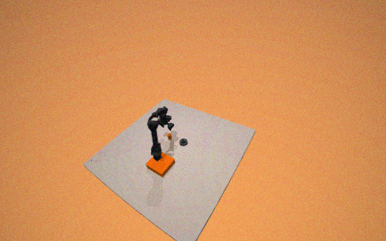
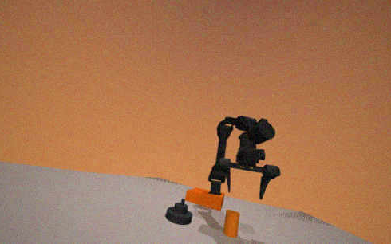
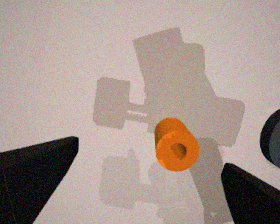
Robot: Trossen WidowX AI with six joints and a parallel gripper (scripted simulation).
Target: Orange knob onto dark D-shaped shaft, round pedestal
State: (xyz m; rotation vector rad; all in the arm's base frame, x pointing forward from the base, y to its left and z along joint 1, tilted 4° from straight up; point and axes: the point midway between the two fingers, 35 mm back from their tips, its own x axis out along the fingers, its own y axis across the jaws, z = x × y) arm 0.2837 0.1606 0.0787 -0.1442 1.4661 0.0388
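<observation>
My gripper tip is 8 cm above the orange knob, 3 cm to the left of it and 1 cm past it. Also, from my gripper tip: round pedestal 19 cm to the right, 8 cm below, 3 cm ahead.
</observation>
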